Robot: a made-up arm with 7 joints.
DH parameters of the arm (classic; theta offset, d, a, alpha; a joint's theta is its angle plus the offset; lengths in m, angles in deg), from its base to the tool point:
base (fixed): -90 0.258 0.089 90
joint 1: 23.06 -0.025 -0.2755 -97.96
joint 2: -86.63 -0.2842 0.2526 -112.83
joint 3: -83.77 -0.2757 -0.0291 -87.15
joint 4: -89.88 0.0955 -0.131 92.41
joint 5: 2.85 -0.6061 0.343 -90
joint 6: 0 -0.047 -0.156 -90
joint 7: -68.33 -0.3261 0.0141 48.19
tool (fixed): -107.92 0.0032 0 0
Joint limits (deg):
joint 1: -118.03..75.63
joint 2: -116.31..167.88
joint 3: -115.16..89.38
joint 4: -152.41..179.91
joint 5: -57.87..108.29
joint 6: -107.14..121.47
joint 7: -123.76..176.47
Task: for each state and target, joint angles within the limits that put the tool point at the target. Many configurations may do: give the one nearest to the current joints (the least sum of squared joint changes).
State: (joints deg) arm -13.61 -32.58 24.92 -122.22 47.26 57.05 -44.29
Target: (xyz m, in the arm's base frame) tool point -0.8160 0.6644 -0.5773
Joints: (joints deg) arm -12.68 -23.59 0.12 -141.41 61.59 99.39 -43.75
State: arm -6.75 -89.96 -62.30 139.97 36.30 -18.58 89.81
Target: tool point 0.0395 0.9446 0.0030
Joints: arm -19.37 -63.39 -67.70 148.84 38.69 -27.47 89.33
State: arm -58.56 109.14 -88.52 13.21 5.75 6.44 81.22
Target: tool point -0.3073 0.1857 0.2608
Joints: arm -50.03 95.70 -110.11 17.64 -6.49 -6.18 82.26
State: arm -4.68 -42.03 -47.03 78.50 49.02 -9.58 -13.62
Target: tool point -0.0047 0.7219 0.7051
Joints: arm -47.91 -39.15 -47.57 79.54 53.55 -14.69 -13.40
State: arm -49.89 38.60 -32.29 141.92 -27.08 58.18 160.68
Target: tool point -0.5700 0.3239 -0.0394
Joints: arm -24.08 55.94 -29.22 158.63 -49.25 30.33 162.10
